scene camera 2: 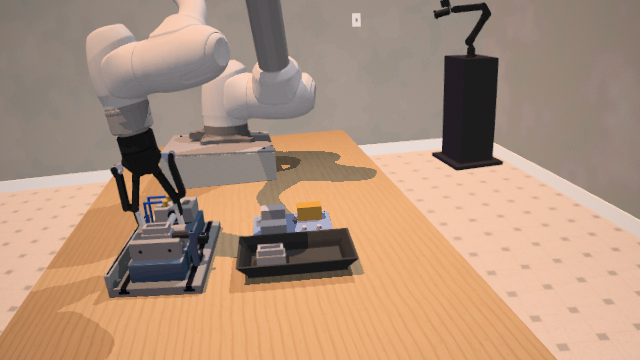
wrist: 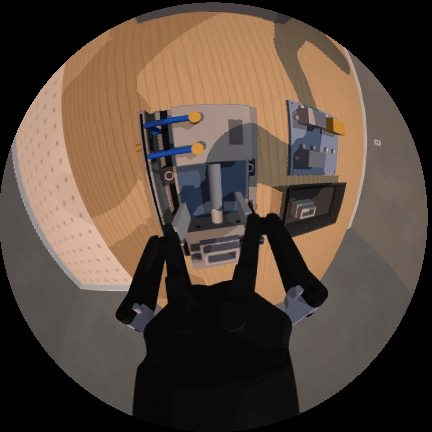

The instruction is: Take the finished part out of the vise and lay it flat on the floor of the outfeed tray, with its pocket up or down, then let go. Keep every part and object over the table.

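Seen in the pictures: gripper, fingertip midpoint: [wrist: 211, 205]; arm's base, link origin: [scene camera 2: 226, 139].
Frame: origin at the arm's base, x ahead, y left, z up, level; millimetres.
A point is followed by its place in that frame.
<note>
The finished part [scene camera 2: 156, 229] {x 757, y -175, z 22 mm} [wrist: 222, 256] {x 752, y -175, z 17 mm}, light grey with its rectangular pocket facing up, sits in the jaws of the vise [scene camera 2: 156, 250] {x 785, y -178, z -11 mm} [wrist: 205, 135] {x 584, y -157, z 6 mm}. My gripper [scene camera 2: 159, 218] [wrist: 211, 205] {x 682, y -170, z -23 mm} is partly open and empty. It points down at the vise, its fingertips a little above and behind the part, spread about as wide as the part. The black outfeed tray [scene camera 2: 300, 268] {x 839, y 97, z -66 mm} [wrist: 341, 197] {x 776, y 215, z -50 mm} stands to the right of the vise in the scene view. A similar grey part [scene camera 2: 271, 256] {x 790, y 47, z -57 mm} [wrist: 303, 209] {x 761, y 30, z -43 mm} lies at the tray's left end, pocket up.
A blue plate [wrist: 315, 137] {x 606, y 110, z -82 mm} behind the tray bears grey blocks [scene camera 2: 273, 217] [wrist: 312, 159] and an orange block [scene camera 2: 309, 210] {x 590, y 170, z -55 mm} [wrist: 336, 126] {x 573, y 160, z -46 mm}. Blue hoses [scene camera 2: 147, 205] {x 556, y -216, z -2 mm} [wrist: 170, 121] {x 560, y -188, z 19 mm} rise at the back of the vise. The robot's base box [scene camera 2: 230, 167] {x 229, y -2, z -35 mm} stands farther back.
</note>
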